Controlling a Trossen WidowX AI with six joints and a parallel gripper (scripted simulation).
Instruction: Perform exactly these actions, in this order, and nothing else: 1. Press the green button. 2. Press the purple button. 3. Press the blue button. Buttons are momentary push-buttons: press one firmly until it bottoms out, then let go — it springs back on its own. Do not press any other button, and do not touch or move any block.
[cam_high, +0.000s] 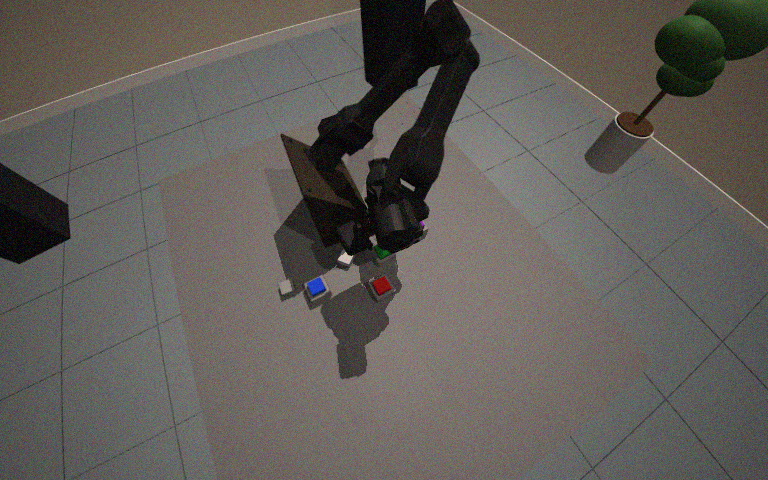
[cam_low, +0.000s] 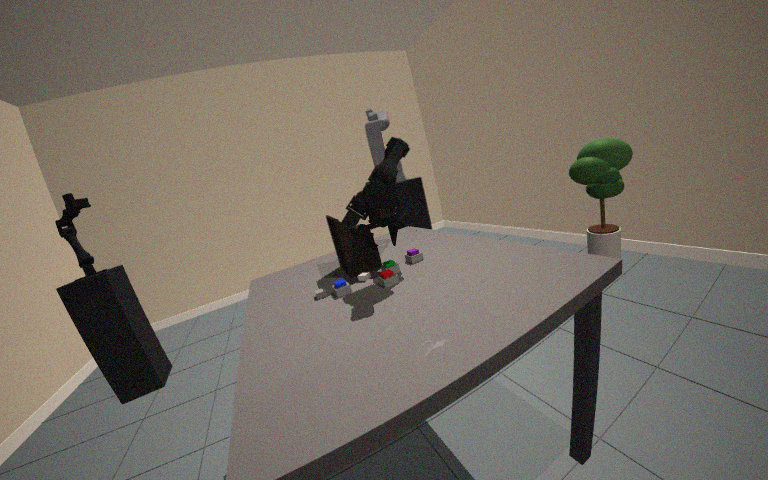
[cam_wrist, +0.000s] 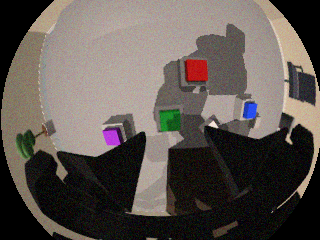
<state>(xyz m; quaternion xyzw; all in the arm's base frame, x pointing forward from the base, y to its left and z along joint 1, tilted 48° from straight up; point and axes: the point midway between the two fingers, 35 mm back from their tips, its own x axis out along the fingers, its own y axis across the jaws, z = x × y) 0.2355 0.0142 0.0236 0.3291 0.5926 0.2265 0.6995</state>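
The green button lies 10 mm behind my gripper tip and 60 mm below it. Round my gripper tip: purple button: 20 mm behind, 110 mm to the left, 60 mm below; then red button: 70 mm ahead, 50 mm to the right, 60 mm below; then white block: 50 mm behind, 80 mm to the right, 80 mm below.
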